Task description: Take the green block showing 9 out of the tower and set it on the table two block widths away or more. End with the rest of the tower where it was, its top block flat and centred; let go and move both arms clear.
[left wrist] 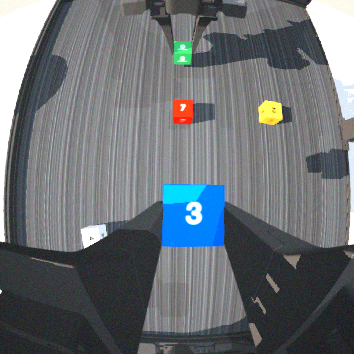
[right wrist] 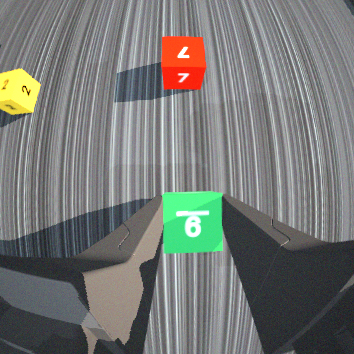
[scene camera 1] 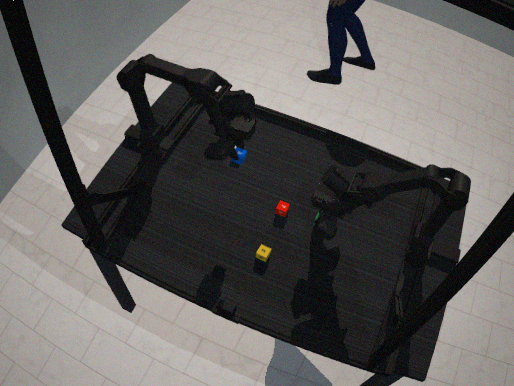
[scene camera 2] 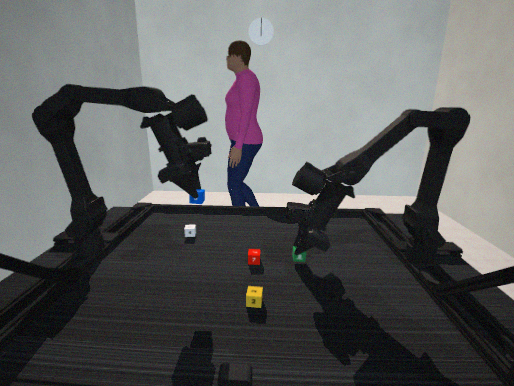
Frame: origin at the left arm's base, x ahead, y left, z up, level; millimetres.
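Seen in the pictures: left gripper, between the fingertips: point(left wrist: 191, 208) point(scene camera 1: 239, 155) point(scene camera 2: 198, 195); right gripper, between the fingertips: point(left wrist: 182, 53) point(right wrist: 191, 201) point(scene camera 1: 317, 217) point(scene camera 2: 295, 250); left arm's base, origin of its link: point(scene camera 1: 151, 157) point(scene camera 2: 90, 249); right arm's base, origin of its link: point(scene camera 1: 415, 259) point(scene camera 2: 419, 259).
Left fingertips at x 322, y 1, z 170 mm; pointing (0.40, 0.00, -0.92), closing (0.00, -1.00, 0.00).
Observation:
Pixels of each thing's middle, then the offset from my left fingertips to it.
- green block, middle of its body: point(right wrist: 190, 218) point(left wrist: 181, 52) point(scene camera 2: 299, 253) point(scene camera 1: 320, 220) 266 mm ahead, 3 mm left, 161 mm down
- red block, middle of its body: point(right wrist: 181, 63) point(left wrist: 182, 111) point(scene camera 2: 254, 256) point(scene camera 1: 282, 208) 144 mm ahead, 2 mm left, 174 mm down
- blue block, middle of its body: point(left wrist: 190, 212) point(scene camera 2: 197, 196) point(scene camera 1: 238, 155) 3 mm back, 0 mm left, 2 mm down
- yellow block, middle of its body: point(right wrist: 15, 92) point(left wrist: 269, 112) point(scene camera 2: 254, 296) point(scene camera 1: 263, 253) 153 mm ahead, 163 mm right, 174 mm down
- white block, middle of its body: point(left wrist: 94, 235) point(scene camera 2: 190, 230) 75 mm back, 152 mm left, 174 mm down
The green block point(scene camera 1: 317, 217) point(scene camera 2: 299, 256) point(left wrist: 182, 53) point(right wrist: 193, 222) is between the fingers of my right gripper point(scene camera 1: 319, 214) point(scene camera 2: 301, 249) point(right wrist: 191, 201), which is shut on it low over the table; I cannot tell if it touches the table. The red block point(scene camera 1: 282, 208) point(scene camera 2: 254, 257) point(left wrist: 183, 111) point(right wrist: 183, 56), showing 7, stands flat on the table, nothing on top, roughly two block widths or more from the green one. My left gripper point(scene camera 1: 237, 153) point(scene camera 2: 196, 194) point(left wrist: 191, 208) is shut on the blue block point(scene camera 1: 240, 155) point(scene camera 2: 198, 196) point(left wrist: 193, 227), showing 3, high above the table.
A yellow block point(scene camera 1: 263, 252) point(scene camera 2: 254, 297) point(left wrist: 270, 112) point(right wrist: 19, 92) showing 2 stands on the table, nearer scene camera 2 than the red block. A white block point(scene camera 2: 190, 230) point(left wrist: 93, 236) stands at the back left in scene camera 2. A person point(scene camera 1: 338, 45) point(scene camera 2: 245, 110) stands beyond the table.

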